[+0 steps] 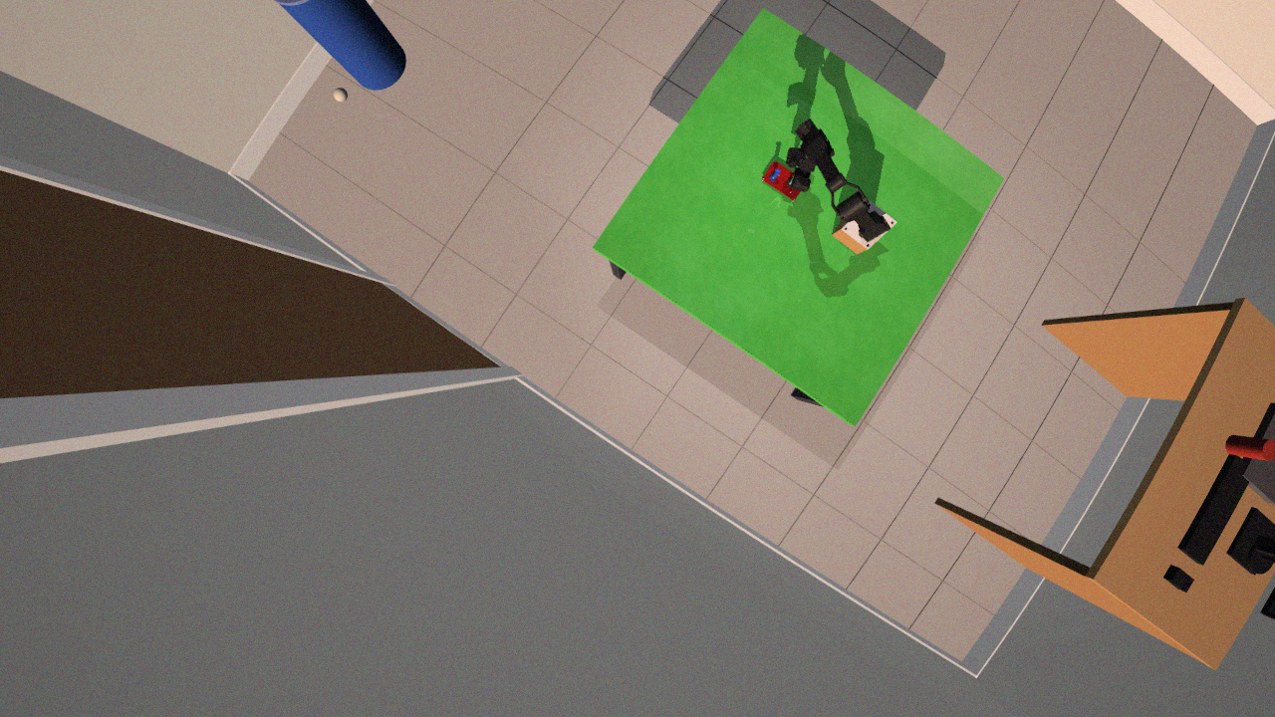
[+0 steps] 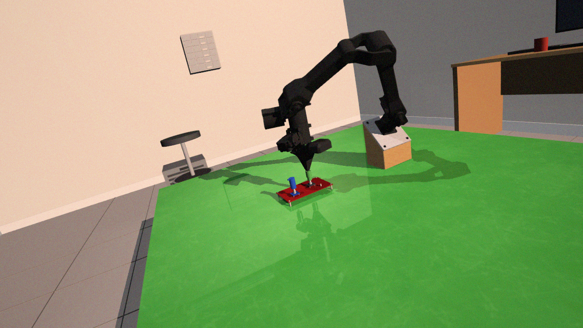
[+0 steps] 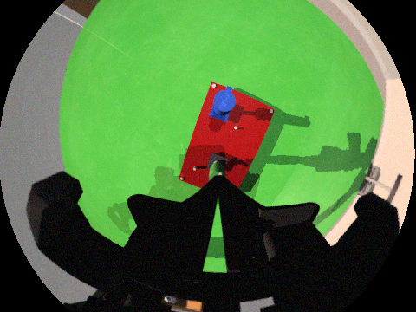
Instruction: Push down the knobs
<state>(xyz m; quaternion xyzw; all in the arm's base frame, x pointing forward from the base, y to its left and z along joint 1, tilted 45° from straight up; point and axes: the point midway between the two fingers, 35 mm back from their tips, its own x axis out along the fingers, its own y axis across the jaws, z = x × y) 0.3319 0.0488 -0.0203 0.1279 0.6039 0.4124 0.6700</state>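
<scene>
Right now my gripper tip is 1 cm above the green knob. From my gripper tip the other things lie so: blue knob: 7 cm ahead, 3 cm to the left, 1 cm below.
</scene>
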